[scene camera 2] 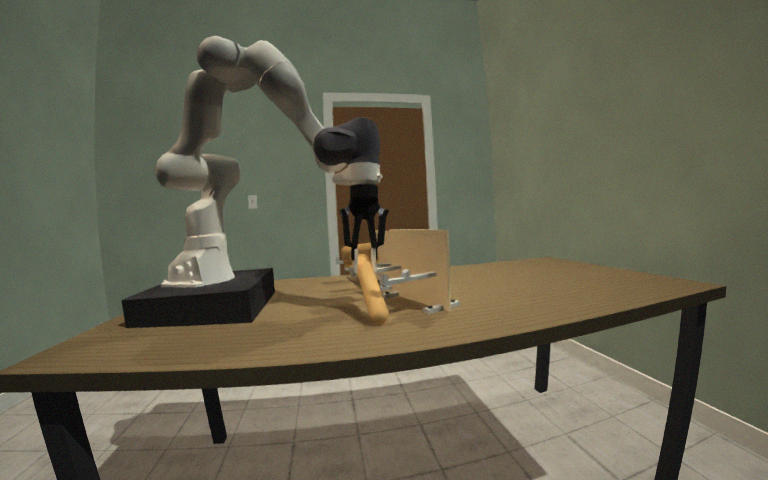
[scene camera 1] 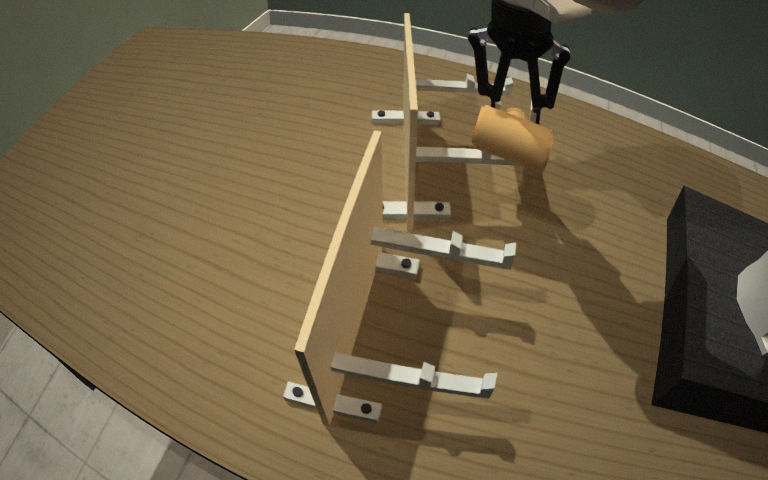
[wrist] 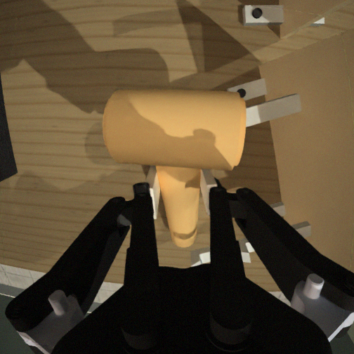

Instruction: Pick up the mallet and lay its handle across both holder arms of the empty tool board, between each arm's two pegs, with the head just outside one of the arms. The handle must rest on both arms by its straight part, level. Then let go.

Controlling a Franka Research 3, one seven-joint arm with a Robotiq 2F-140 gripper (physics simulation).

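The orange mallet (scene camera 1: 512,138) (scene camera 2: 371,291) (wrist: 175,130) hangs in my gripper (scene camera 1: 515,113) (scene camera 2: 365,263) (wrist: 179,174), which is shut on its handle close behind the head. In scene camera 2 the handle slopes down from the head, its free end low over the table. The far tool board (scene camera 1: 410,84) (scene camera 2: 419,266) (wrist: 315,150) has two empty holder arms. One arm (scene camera 1: 450,154) (wrist: 275,109) is partly hidden behind the head; the other arm (scene camera 1: 441,84) shows farther back in scene camera 1. I cannot tell whether the handle touches an arm.
A second board (scene camera 1: 345,271) stands nearer scene camera 1, with two arms (scene camera 1: 433,245) (scene camera 1: 407,373) carrying nothing. The black robot base block (scene camera 1: 679,339) (scene camera 2: 192,311) stands on the table (scene camera 1: 169,169) (scene camera 2: 566,294), on the side the arms point to.
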